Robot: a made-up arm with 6 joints. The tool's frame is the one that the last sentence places.
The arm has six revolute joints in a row. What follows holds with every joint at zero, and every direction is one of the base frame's.
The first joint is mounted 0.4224 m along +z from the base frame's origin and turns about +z.
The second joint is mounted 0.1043 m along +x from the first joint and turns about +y.
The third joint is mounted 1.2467 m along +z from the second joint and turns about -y.
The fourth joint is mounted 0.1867 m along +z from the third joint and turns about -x.
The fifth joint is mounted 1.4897 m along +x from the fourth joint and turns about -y.
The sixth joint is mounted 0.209 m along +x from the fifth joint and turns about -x.
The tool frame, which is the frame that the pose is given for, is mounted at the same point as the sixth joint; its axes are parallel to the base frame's.
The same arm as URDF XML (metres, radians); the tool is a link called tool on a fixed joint. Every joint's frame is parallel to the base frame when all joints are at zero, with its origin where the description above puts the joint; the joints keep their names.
<robot name="arm">
<joint name="joint 1" type="continuous"><parent link="base"/><child link="link1"/><origin xyz="0 0 0.4224" rpy="0 0 0"/><axis xyz="0 0 1"/></joint>
<joint name="joint 2" type="continuous"><parent link="link1"/><child link="link2"/><origin xyz="0.1043 0 0" rpy="0 0 0"/><axis xyz="0 1 0"/></joint>
<joint name="joint 3" type="continuous"><parent link="link2"/><child link="link3"/><origin xyz="0 0 1.2467" rpy="0 0 0"/><axis xyz="0 -1 0"/></joint>
<joint name="joint 4" type="continuous"><parent link="link3"/><child link="link4"/><origin xyz="0 0 0.1867" rpy="0 0 0"/><axis xyz="-1 0 0"/></joint>
<joint name="joint 5" type="continuous"><parent link="link4"/><child link="link5"/><origin xyz="1.4897 0 0" rpy="0 0 0"/><axis xyz="0 -1 0"/></joint>
<joint name="joint 6" type="continuous"><parent link="link5"/><child link="link6"/><origin xyz="0.209 0 0" rpy="0 0 0"/><axis xyz="-1 0 0"/></joint>
<joint name="tool_fixed" type="fixed"><parent link="link6"/><child link="tool"/><origin xyz="0 0 0" rpy="0 0 0"/></joint>
<link name="base"/>
<link name="link1"/>
<link name="link2"/>
<link name="link3"/>
<link name="link4"/>
<link name="link5"/>
<link name="link6"/>
<link name="tool"/>
</robot>

